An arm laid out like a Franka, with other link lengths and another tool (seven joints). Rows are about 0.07 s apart.
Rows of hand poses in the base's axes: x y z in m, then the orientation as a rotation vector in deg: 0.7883, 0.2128, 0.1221, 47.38, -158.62, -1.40; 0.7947, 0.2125, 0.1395, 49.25, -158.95, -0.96; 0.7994, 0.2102, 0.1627, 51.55, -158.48, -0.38; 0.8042, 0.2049, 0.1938, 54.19, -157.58, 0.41; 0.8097, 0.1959, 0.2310, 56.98, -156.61, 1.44; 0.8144, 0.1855, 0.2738, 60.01, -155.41, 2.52; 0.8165, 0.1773, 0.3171, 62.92, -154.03, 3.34; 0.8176, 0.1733, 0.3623, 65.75, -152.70, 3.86; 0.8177, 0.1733, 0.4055, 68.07, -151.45, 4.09; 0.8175, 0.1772, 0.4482, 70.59, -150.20, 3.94
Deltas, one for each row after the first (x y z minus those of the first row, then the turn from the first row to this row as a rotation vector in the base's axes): 0.0064, -0.0003, 0.0174, 0.10, -0.87, 1.18; 0.0111, -0.0026, 0.0406, -0.01, -1.18, 2.81; 0.0159, -0.0079, 0.0717, -0.30, -1.25, 4.77; 0.0214, -0.0169, 0.1089, -0.72, -1.41, 6.86; 0.0261, -0.0273, 0.1517, -1.17, -1.49, 9.16; 0.0282, -0.0355, 0.1950, -1.49, -1.38, 11.41; 0.0293, -0.0395, 0.2402, -1.61, -1.28, 13.58; 0.0294, -0.0395, 0.2834, -1.61, -1.05, 15.38; 0.0292, -0.0356, 0.3261, -1.32, -0.85, 17.28
